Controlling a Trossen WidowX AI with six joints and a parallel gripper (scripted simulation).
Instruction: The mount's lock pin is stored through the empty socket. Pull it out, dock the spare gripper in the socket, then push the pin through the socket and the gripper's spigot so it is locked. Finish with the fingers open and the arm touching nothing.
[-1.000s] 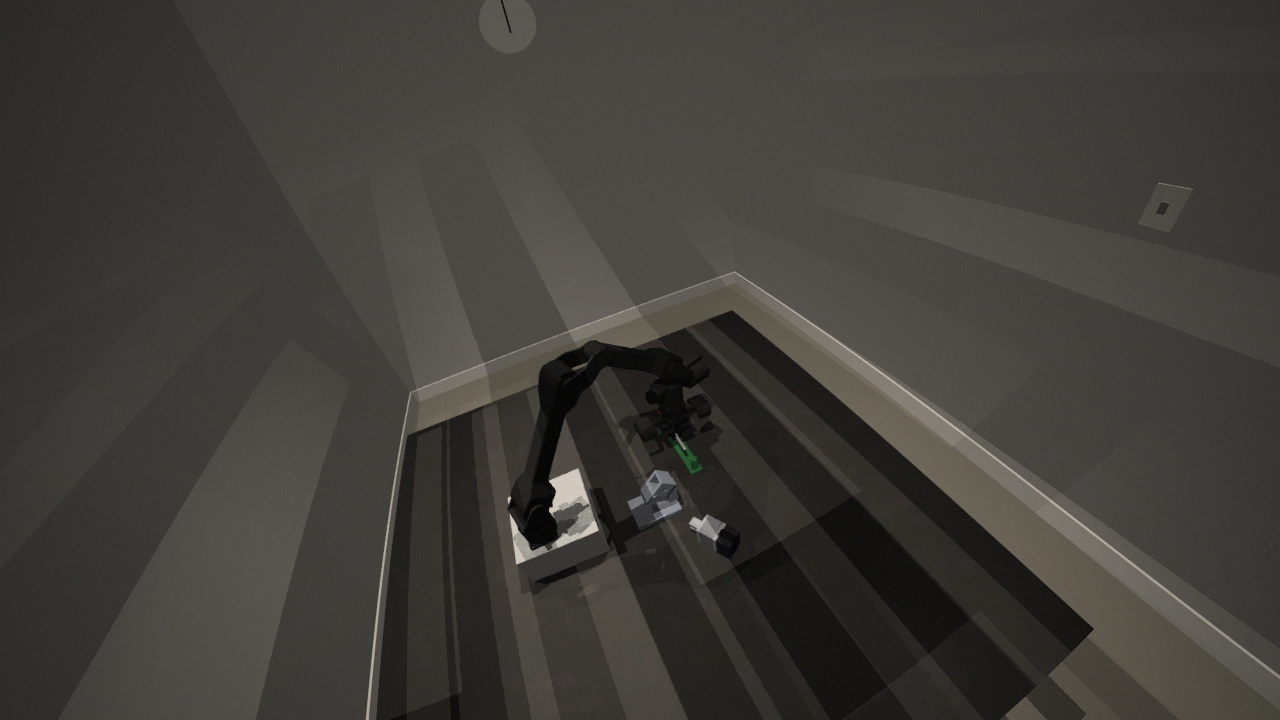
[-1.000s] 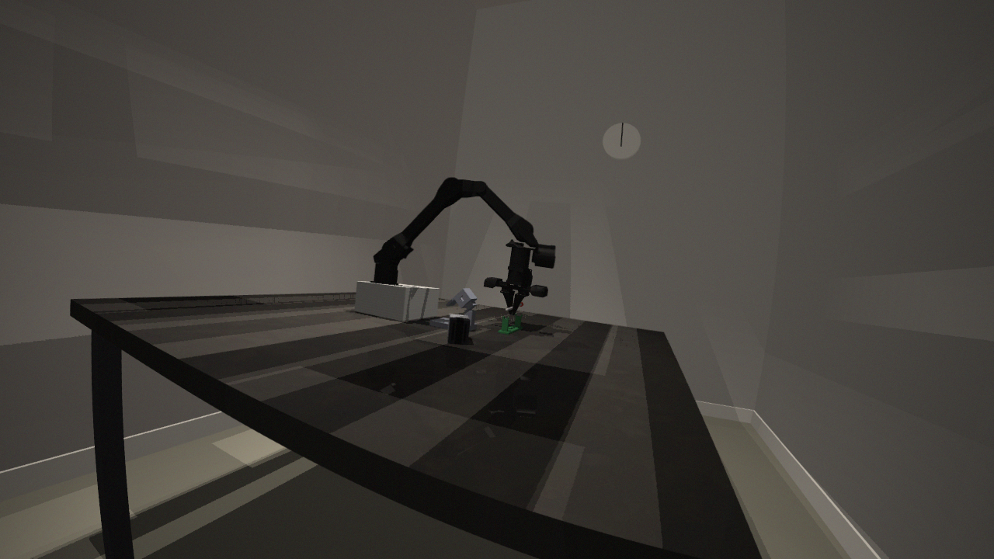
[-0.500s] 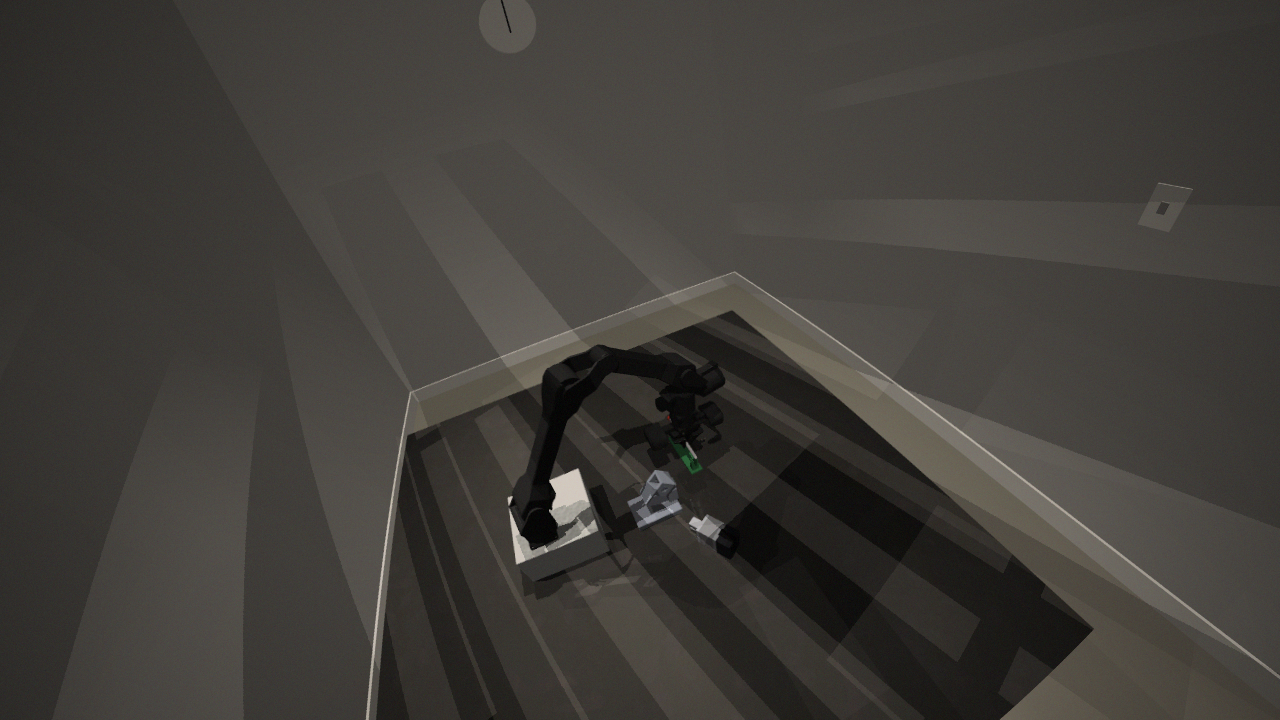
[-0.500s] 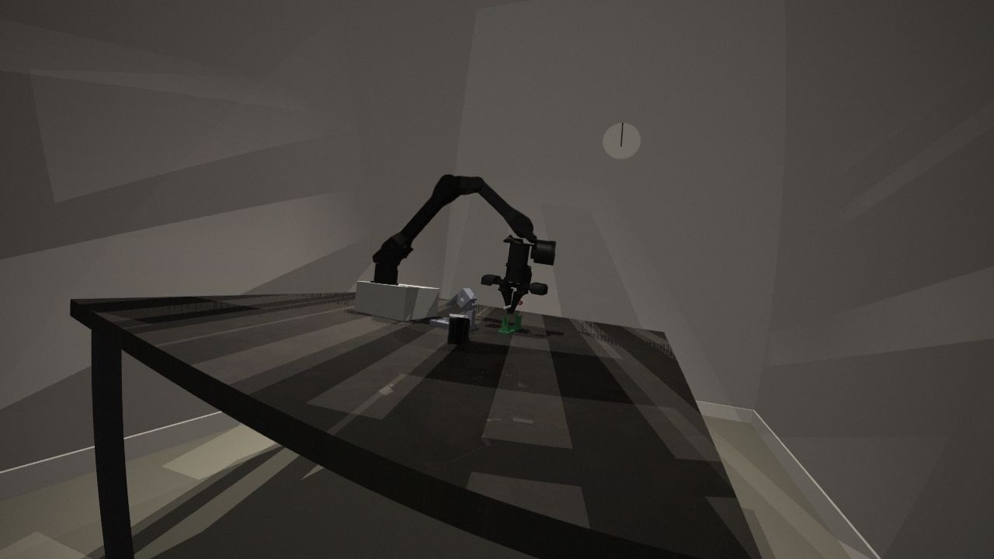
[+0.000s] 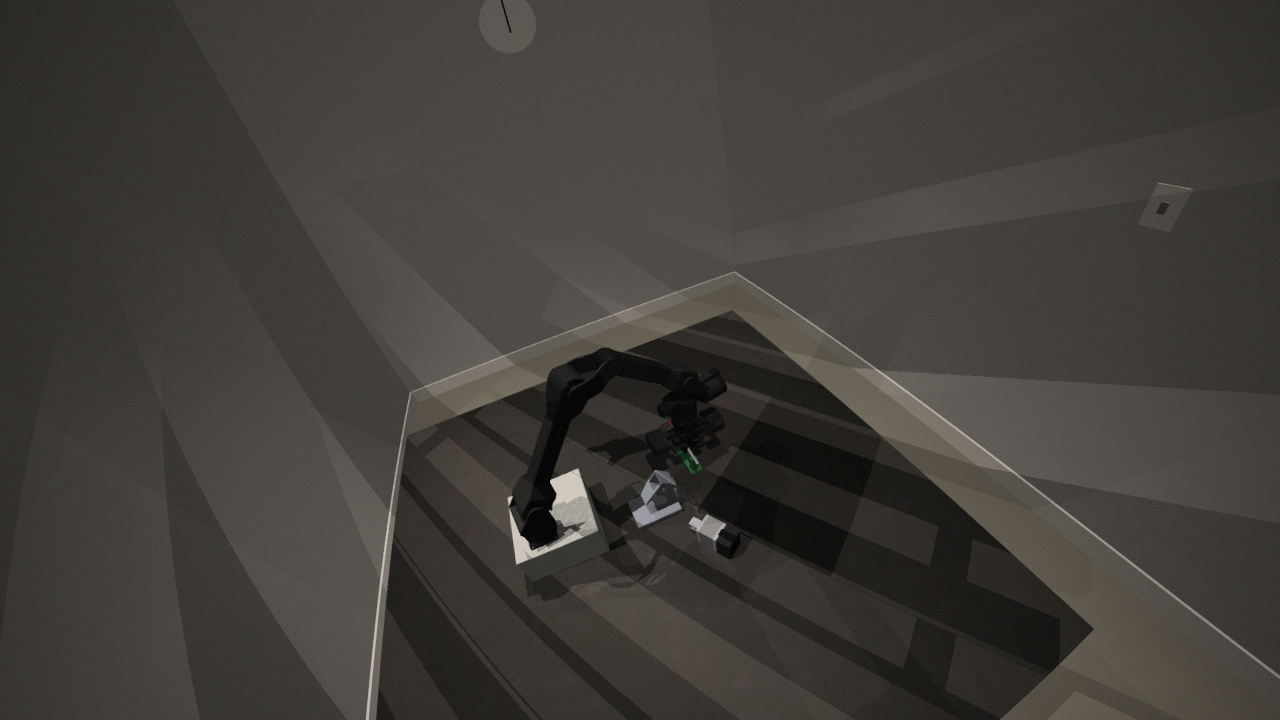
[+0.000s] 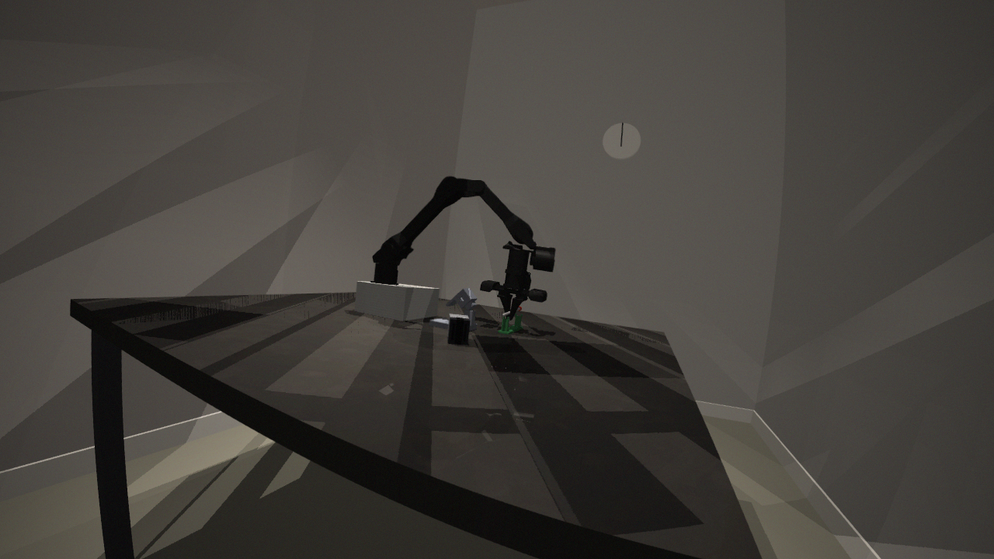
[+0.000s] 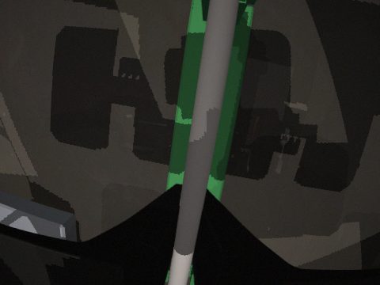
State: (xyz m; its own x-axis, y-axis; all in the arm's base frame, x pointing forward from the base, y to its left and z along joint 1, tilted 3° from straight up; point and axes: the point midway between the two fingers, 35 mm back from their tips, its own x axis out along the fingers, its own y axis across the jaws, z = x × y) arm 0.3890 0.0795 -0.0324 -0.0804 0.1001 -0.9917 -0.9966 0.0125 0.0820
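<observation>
The green cradle is 20 mm to the left of my gripper tip and 10 mm below it. Also, from my gripper tip: spare gripper (220 mm to the right, 60 mm behind, 10 mm below); then grey mount (110 mm behind, 90 mm to the right, 20 mm above).
</observation>
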